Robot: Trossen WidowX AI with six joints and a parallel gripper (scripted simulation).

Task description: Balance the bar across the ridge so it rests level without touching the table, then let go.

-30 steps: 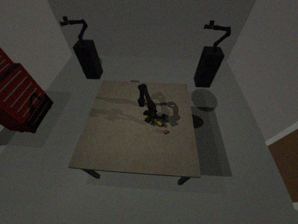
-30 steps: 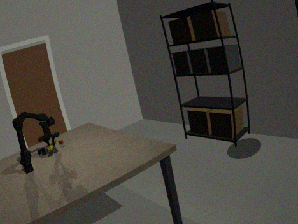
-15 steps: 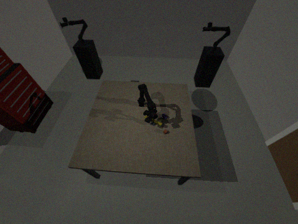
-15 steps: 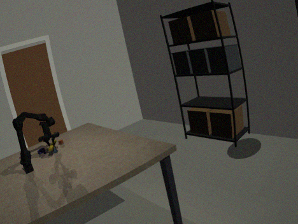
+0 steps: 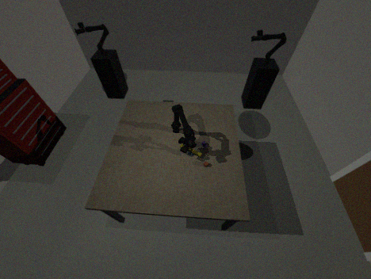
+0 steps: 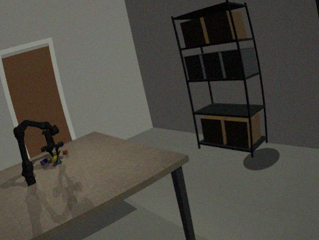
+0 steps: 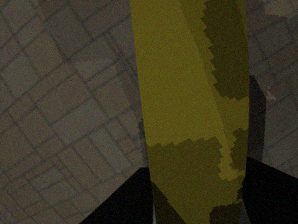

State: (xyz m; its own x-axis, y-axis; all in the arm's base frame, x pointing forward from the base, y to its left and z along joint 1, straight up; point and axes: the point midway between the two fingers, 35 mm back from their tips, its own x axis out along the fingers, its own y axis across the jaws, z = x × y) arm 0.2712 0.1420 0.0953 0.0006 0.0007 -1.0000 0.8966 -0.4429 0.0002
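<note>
The yellow bar is 1 cm ahead of my gripper tip and 3 cm to the left of it. Round my gripper tip: orange block 12 cm ahead, 17 cm to the left, 4 cm below; purple block 9 cm behind, 16 cm to the left, 4 cm below.
</note>
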